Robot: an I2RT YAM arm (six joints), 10 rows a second.
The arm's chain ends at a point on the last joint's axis. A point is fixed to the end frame.
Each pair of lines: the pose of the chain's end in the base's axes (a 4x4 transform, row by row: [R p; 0 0 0 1], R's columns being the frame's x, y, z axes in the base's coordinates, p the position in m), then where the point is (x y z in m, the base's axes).
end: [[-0.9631, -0.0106, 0.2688, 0.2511], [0.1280, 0.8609, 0.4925, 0.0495], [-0.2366, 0.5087, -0.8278, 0.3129], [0, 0, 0, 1]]
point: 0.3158 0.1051 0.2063
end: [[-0.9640, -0.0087, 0.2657, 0.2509], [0.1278, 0.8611, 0.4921, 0.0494], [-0.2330, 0.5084, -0.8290, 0.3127], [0, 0, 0, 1]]
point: 0.3152 0.1050 0.2059
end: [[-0.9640, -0.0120, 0.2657, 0.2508], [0.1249, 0.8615, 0.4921, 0.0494], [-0.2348, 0.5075, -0.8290, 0.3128], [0, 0, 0, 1]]
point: 0.3151 0.1051 0.2060
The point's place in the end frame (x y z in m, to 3 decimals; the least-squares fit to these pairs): -0.030 -0.007 0.133
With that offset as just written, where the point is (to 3 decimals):
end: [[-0.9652, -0.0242, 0.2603, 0.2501], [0.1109, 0.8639, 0.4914, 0.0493], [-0.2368, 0.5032, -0.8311, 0.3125], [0, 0, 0, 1]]
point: 0.314 0.105 0.206
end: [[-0.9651, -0.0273, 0.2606, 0.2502], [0.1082, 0.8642, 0.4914, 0.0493], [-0.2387, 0.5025, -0.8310, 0.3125], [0, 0, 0, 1]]
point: 0.314 0.105 0.206
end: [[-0.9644, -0.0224, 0.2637, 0.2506], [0.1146, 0.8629, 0.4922, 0.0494], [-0.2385, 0.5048, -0.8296, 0.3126], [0, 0, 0, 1]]
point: 0.315 0.105 0.206
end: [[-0.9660, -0.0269, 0.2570, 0.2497], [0.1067, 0.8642, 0.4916, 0.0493], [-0.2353, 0.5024, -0.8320, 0.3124], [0, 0, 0, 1]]
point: 0.313 0.105 0.205
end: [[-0.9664, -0.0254, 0.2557, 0.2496], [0.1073, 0.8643, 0.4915, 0.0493], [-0.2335, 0.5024, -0.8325, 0.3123], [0, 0, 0, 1]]
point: 0.313 0.105 0.205
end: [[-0.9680, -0.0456, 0.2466, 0.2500], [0.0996, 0.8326, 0.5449, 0.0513], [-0.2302, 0.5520, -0.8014, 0.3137], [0, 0, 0, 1]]
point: 0.312 0.115 0.210
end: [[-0.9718, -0.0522, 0.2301, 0.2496], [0.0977, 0.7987, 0.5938, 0.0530], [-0.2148, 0.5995, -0.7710, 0.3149], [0, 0, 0, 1]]
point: 0.310 0.123 0.215
